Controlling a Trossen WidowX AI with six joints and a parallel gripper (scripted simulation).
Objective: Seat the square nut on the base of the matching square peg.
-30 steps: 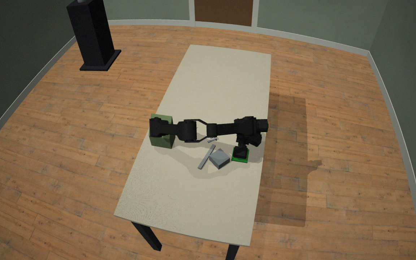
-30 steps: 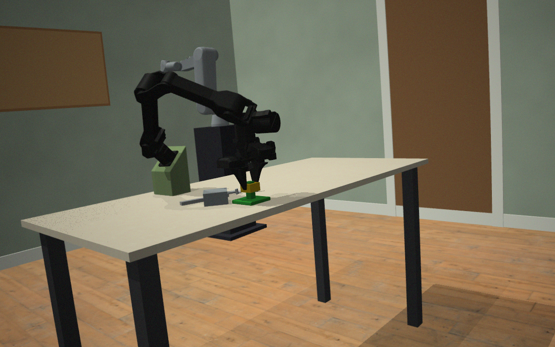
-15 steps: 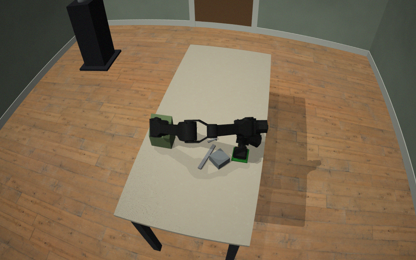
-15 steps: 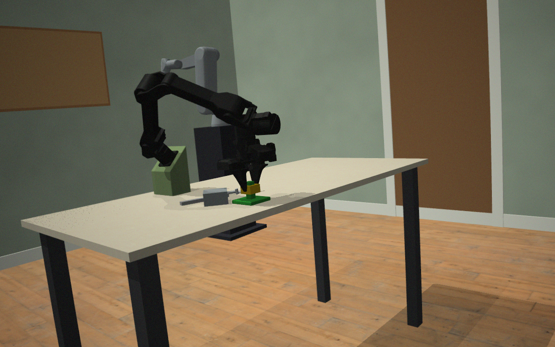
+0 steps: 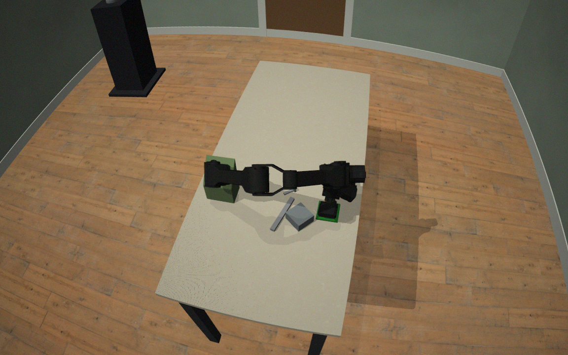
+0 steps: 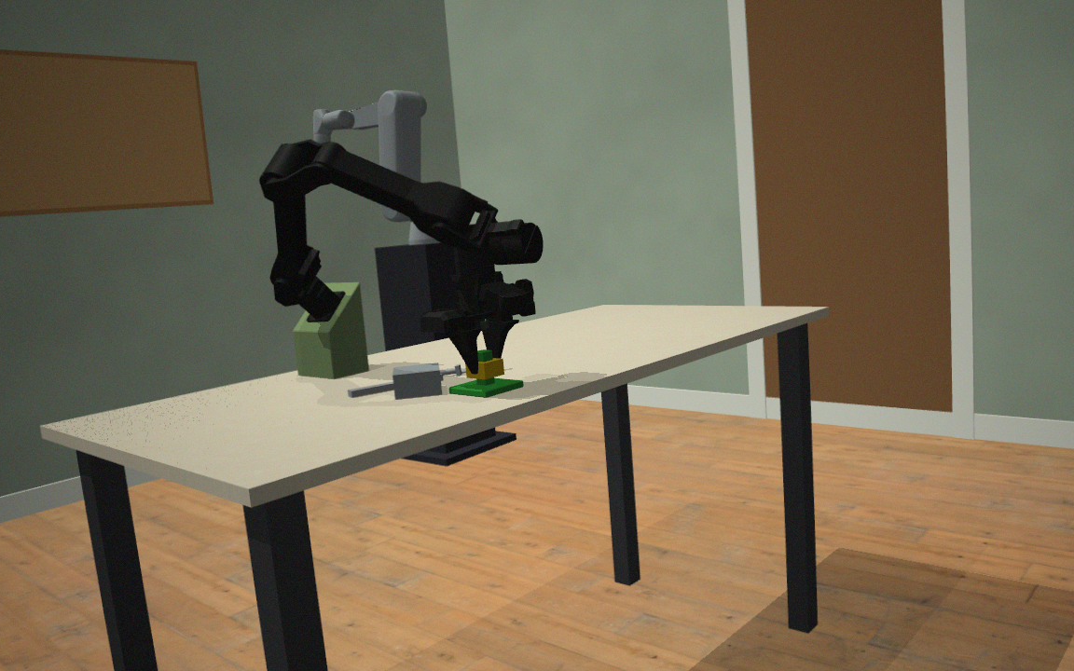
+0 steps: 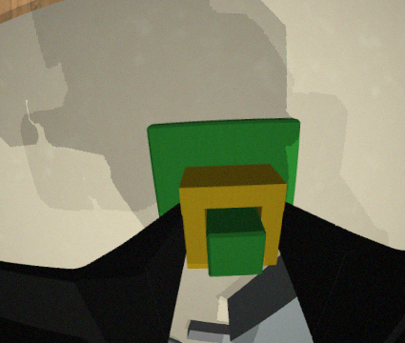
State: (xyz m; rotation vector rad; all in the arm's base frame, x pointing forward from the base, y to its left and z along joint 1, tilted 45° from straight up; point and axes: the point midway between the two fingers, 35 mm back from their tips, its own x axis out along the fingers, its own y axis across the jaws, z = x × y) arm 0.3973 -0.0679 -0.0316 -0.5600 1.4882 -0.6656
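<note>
Right now the grey block is 100 mm behind my hand, 50 mm to the right of it and 50 mm below it. Round my hand: grey bar 160 mm behind, 60 mm below, 30 mm to the right; then grey cube 130 mm to the left, 100 mm behind, 50 mm below; then bolt 150 mm behind, 70 mm to the left, 60 mm below.
</note>
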